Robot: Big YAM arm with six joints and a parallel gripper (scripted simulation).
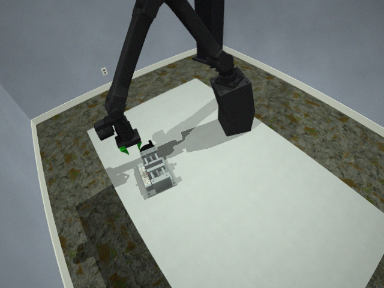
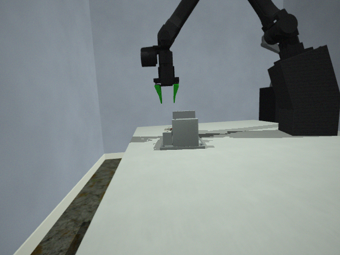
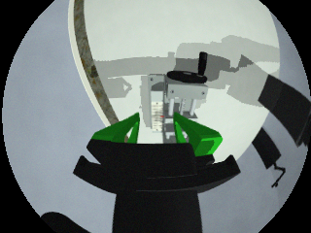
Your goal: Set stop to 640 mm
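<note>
Right now my hand is 10 cm past the handwheel, 3 cm to the left of it and 8 cm above it.
</note>
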